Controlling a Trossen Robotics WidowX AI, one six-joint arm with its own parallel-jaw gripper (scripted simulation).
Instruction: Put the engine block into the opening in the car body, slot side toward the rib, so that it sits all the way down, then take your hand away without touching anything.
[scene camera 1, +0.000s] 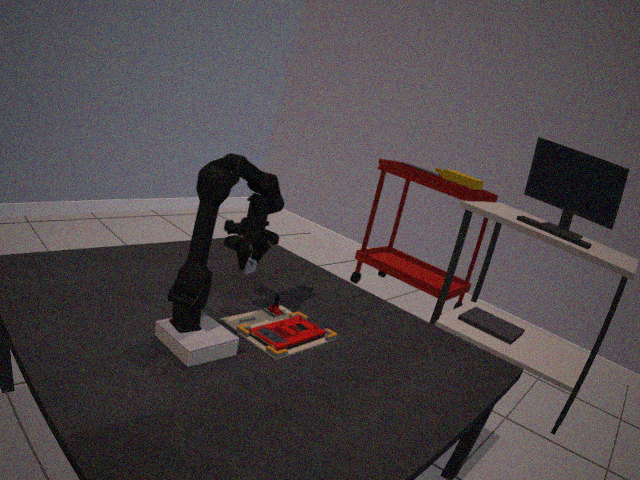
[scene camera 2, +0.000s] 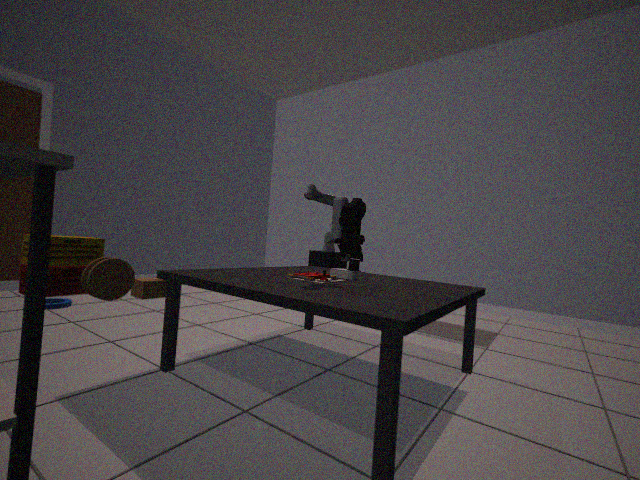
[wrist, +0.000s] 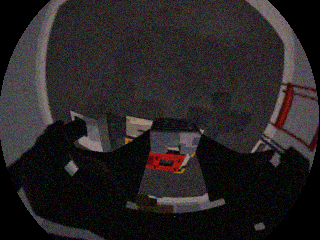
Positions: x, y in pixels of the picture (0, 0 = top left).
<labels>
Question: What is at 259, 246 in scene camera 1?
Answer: My gripper.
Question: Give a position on a red car body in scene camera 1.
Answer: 288, 333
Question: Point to my gripper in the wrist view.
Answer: At 172, 133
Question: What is my gripper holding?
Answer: A grey engine block.
</labels>
